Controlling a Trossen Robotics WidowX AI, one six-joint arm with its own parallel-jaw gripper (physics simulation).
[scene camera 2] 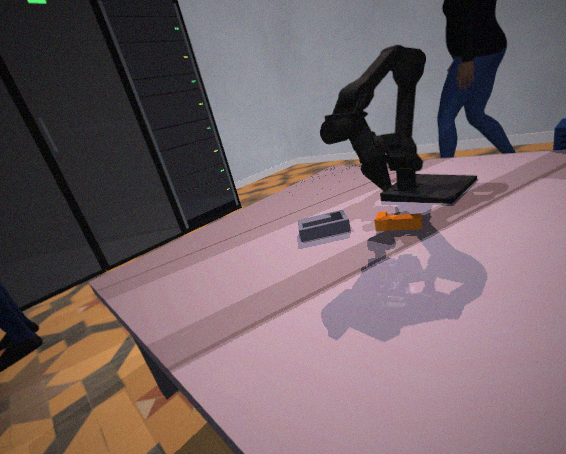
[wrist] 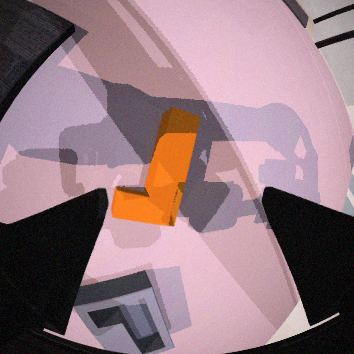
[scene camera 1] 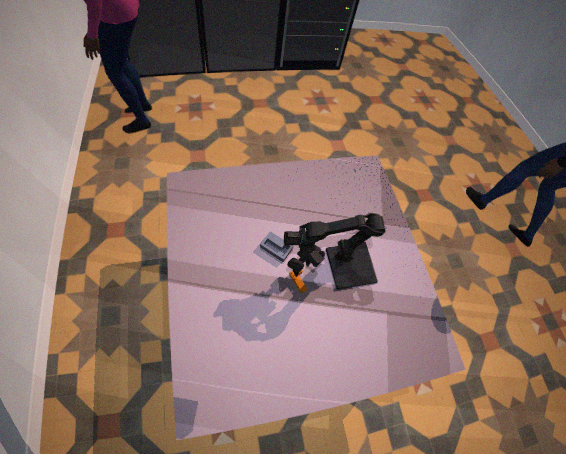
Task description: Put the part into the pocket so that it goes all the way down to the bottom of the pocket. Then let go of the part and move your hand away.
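Frame: origin at the arm's base, x right, y ahead, z up, level; millimetres.
Seen in the pictures: gripper, fingertip midpoint: (scene camera 2: pixel 388 189) (wrist: pixel 186 195) (scene camera 1: pixel 301 271); arm's base, origin of the base link: (scene camera 2: pixel 406 187) (scene camera 1: pixel 342 256).
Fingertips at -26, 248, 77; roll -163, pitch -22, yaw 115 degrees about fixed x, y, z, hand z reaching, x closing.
Pixels of each thing's top centre, then the offset from my fingertips to it, as dx, dy, dz. Level surfaces: height alone.
- orange L-shaped part, middle of its top: (wrist: pixel 157 163) (scene camera 2: pixel 398 214) (scene camera 1: pixel 301 279) -16, -2, -70
- grey block, middle of its top: (wrist: pixel 131 334) (scene camera 2: pixel 321 219) (scene camera 1: pixel 276 244) +185, +44, -64
- table, its level: dz -100
The orange L-shaped part (scene camera 1: pixel 299 282) (scene camera 2: pixel 400 222) (wrist: pixel 172 165) lies flat on the pink table. In the wrist view its short foot points left and its long leg points up. The grey block (scene camera 1: pixel 272 253) (scene camera 2: pixel 325 233) (wrist: pixel 156 316) with the L-shaped pocket sits on the table a short way from the part, below it in the wrist view. The pocket holds no part. My gripper (scene camera 1: pixel 306 262) (wrist: pixel 186 195) is open and empty. It is above the table near the part, whose foot end shows between the spread fingertips in the wrist view.
The arm's black base plate (scene camera 1: pixel 352 270) (scene camera 2: pixel 435 187) (wrist: pixel 30 50) stands on the table (scene camera 1: pixel 260 370) (scene camera 2: pixel 400 390), on the side of the part away from the block. Dark cabinets (scene camera 1: pixel 242 35) (scene camera 2: pixel 60 150) and two people stand on the floor beyond the table.
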